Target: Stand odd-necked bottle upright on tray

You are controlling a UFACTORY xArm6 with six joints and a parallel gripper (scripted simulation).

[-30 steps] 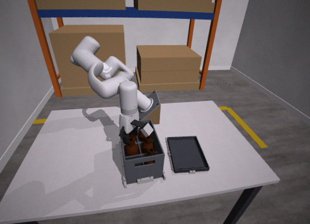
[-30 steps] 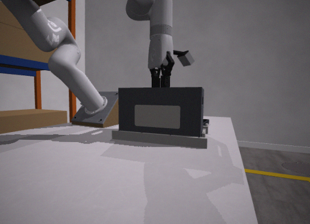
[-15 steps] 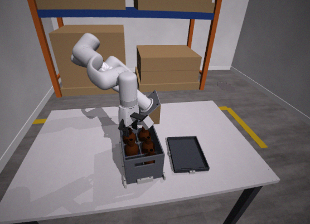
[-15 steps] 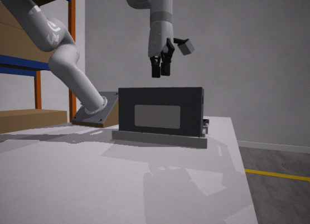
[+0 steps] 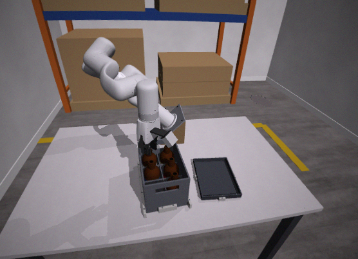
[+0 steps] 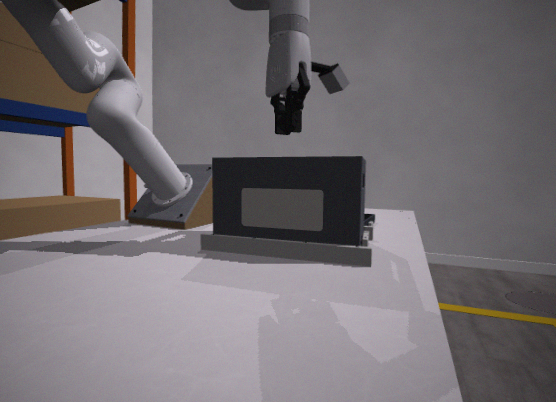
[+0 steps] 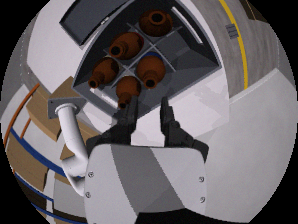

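The dark grey crate lies 40 mm to the left of my hand and 160 mm below it. From my hand the other things lie so: glass bottle 100 mm behind, 80 mm to the left, 160 mm below; dark tray 10 mm behind, 320 mm to the left, 230 mm below.
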